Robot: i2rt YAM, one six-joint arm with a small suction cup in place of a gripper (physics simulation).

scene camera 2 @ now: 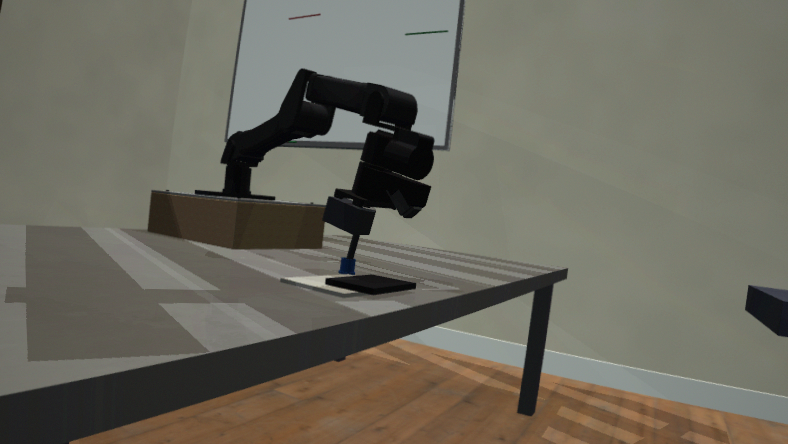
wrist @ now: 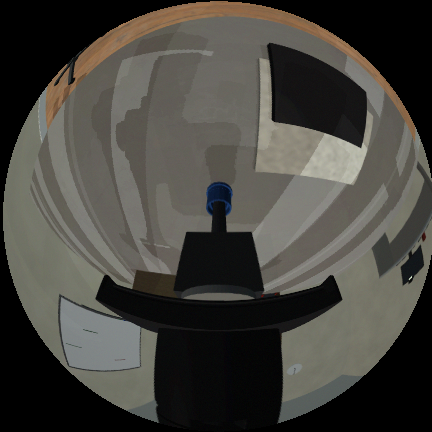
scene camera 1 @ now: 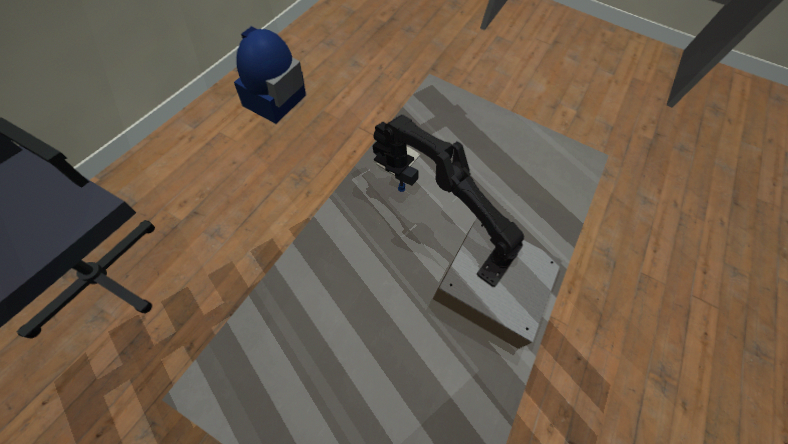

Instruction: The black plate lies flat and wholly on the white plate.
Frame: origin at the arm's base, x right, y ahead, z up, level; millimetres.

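Seen in the pictures: hand at its tool point: [scene camera 2: 345, 273] [wrist: 218, 193] [scene camera 1: 402, 189]; arm's base at its link origin: [scene camera 2: 236, 197] [scene camera 1: 499, 259].
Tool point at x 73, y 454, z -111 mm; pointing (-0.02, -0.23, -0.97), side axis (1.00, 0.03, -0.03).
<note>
Offsets run from my tool point to a thing's top centre. Level surfaces: height alone.
The black plate @(dx +95, dy +139, dz +16 mm) [scene camera 2: 372, 283] [wrist: 320, 92] rests on the white plate @(dx +108, dy +101, dz +7 mm) [scene camera 2: 308, 281] [wrist: 300, 150] and looks flat. It is shifted toward the far edge in the wrist view and sticks out past that edge, so it lies partly on the white plate. A wide strip of white shows on the near side and a narrow one at the left. In scene camera 1 the arm hides most of the plates. My suction cup [scene camera 1: 401, 188] [scene camera 2: 346, 266] [wrist: 219, 192], blue, is off and holds nothing. It hangs low, beside the white plate and apart from both plates.
The plates lie near an edge of the grey table @(dz +1 mm) [scene camera 1: 341, 352] [scene camera 2: 110, 336]. The arm's base stands on a wooden box [scene camera 1: 485, 319] [scene camera 2: 275, 226] on the table. A blue rounded object [scene camera 1: 263, 60] stands on the floor beyond the table. A dark chair [scene camera 1: 60, 226] stands off the table's left side.
</note>
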